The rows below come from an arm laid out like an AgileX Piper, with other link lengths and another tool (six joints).
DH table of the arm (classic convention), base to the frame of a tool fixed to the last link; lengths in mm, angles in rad. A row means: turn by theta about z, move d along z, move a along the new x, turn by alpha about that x. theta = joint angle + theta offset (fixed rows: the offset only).
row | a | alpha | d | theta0
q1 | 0 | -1.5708 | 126.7 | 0
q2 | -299.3 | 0 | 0 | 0.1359
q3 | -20 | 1.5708 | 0 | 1.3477
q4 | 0 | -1.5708 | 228.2 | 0
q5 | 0 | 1.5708 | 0 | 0
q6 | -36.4 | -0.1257 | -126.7 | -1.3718
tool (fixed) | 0 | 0 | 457.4 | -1.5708
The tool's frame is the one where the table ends.
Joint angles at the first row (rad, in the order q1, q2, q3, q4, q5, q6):
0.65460 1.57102 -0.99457 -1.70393 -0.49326 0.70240
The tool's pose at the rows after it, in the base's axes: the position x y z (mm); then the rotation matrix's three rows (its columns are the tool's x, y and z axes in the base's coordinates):
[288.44 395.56 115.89], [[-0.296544 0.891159 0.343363], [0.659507 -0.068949 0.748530], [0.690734 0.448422 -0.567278]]
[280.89 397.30 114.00], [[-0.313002 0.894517 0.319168], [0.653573 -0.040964 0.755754], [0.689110 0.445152 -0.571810]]
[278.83 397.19 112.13], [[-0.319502 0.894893 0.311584], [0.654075 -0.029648 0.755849], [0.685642 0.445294 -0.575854]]
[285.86 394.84 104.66], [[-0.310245 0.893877 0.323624], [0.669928 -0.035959 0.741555], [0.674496 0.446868 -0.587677]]
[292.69 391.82 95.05], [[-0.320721 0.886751 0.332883], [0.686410 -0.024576 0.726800], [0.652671 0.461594 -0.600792]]
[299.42 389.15 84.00], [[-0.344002 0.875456 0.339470], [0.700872 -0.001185 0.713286], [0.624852 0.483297 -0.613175]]
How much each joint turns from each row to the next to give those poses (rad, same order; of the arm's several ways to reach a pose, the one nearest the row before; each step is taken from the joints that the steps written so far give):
-0.00001 0.01436 -0.00641 -0.00232 -0.00091 -0.00462
0.00003 0.00210 -0.00001 -0.01489 -0.02539 0.00007
-0.00001 0.00226 0.00000 -0.00842 -0.00684 -0.00006
0.00000 0.01768 -0.00426 -0.00240 0.02034 -0.00244
-0.00003 0.02053 -0.00149 -0.00001 0.01700 -0.02891
0.00002 0.02478 -0.00003 0.00953 0.01383 -0.05338

